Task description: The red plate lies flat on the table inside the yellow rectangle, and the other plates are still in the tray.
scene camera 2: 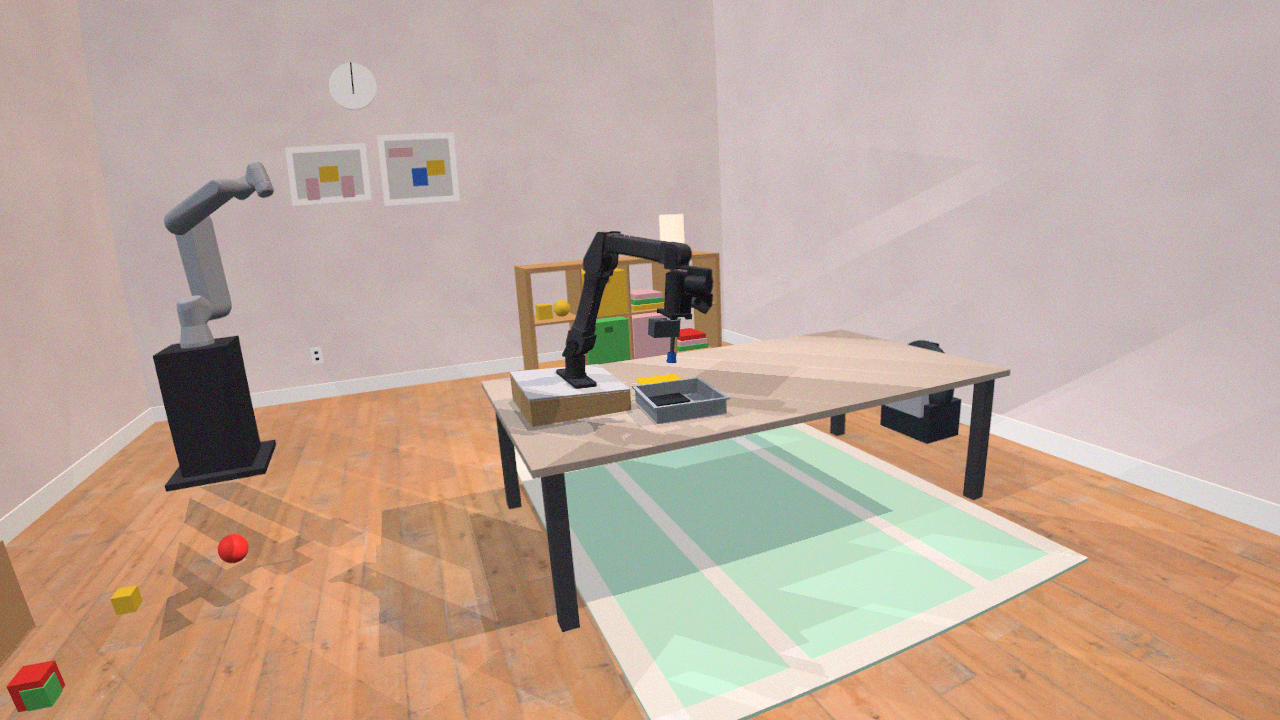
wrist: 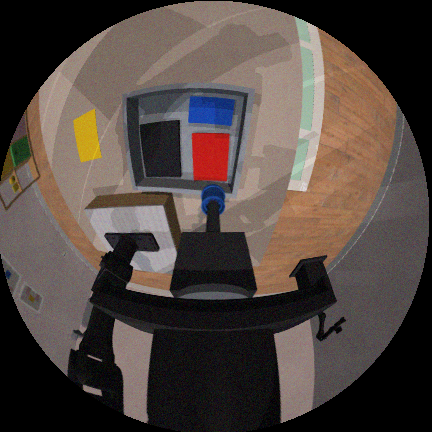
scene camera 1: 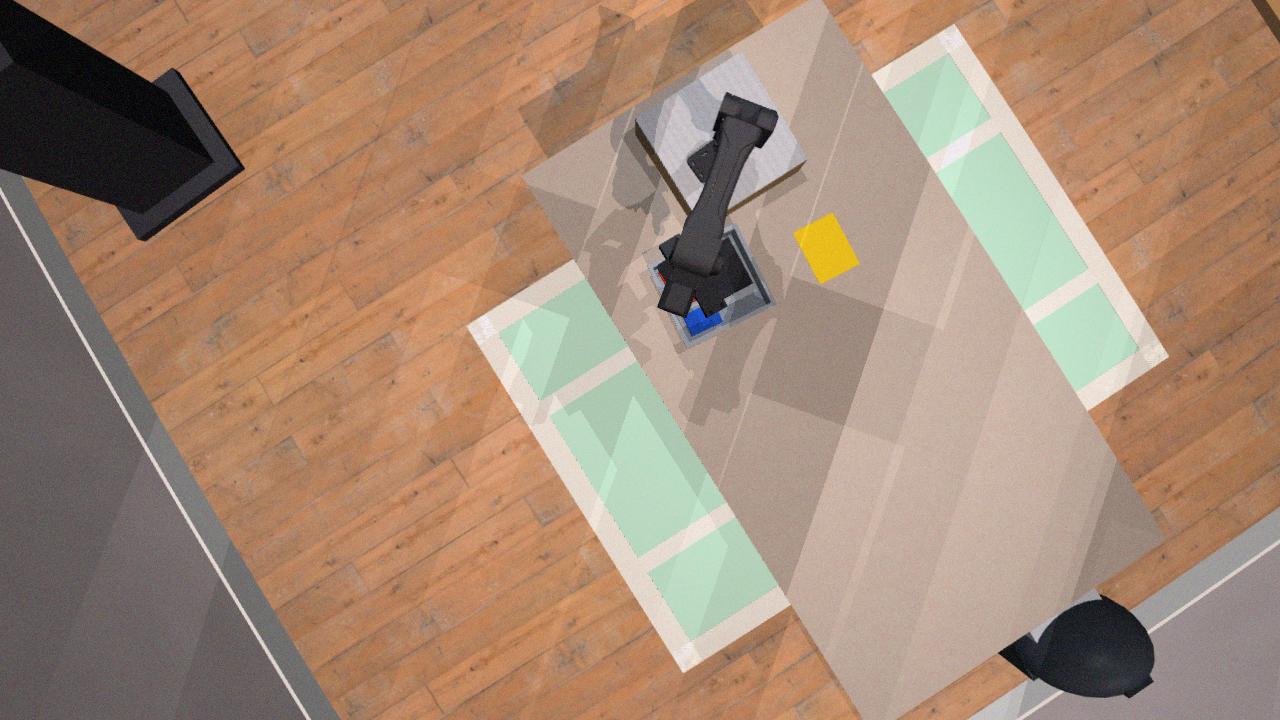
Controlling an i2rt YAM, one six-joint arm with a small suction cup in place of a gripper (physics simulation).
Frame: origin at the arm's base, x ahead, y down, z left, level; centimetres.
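Seen in the pictures: hand, its tool point: (scene camera 2: 671, 361) (wrist: 212, 194); arm's base, origin of its link: (scene camera 2: 575, 379) (wrist: 129, 240).
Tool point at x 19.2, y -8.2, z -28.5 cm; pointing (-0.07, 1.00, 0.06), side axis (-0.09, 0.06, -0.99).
Note:
Offsets run from my tool point to a thing's top centre. "*": to the spot under its first point.
The red plate @[dx +0.5, dy +14.8, dz +1.4 cm] (wrist: 210, 156) lies flat in the tray @[dx +5.4, dy +11.2, dz +6.5 cm] (scene camera 1: 729, 324) (scene camera 2: 689, 410) (wrist: 247, 125), beside the black plate @[dx +3.7, dy +14.9, dz +12.5 cm] (wrist: 161, 148) (scene camera 2: 669, 399) and the blue plate @[dx +10.7, dy +15.0, dz +0.4 cm] (wrist: 211, 111) (scene camera 1: 702, 321). In scene camera 1 the arm covers most of the red plate. The yellow rectangle @[* dx +14.7, dy +16.2, dz +37.1 cm] (scene camera 1: 826, 248) (scene camera 2: 658, 379) (wrist: 87, 136) lies on the table beside the tray, with no plate on it. My gripper, a blue suction cup (scene camera 2: 671, 357) (wrist: 213, 199), points down above table height, with nothing on it. In the wrist view it appears just below the red plate, by the tray's near rim. In scene camera 1 the arm hides it.
The arm stands on a raised box (scene camera 1: 666, 111) (scene camera 2: 572, 407) next to the tray. The tray's walls rise around the plates. A shelf unit (scene camera 2: 526, 331) stands beyond the table, and a second, grey arm (scene camera 2: 201, 259) stands on a black pedestal away from it.

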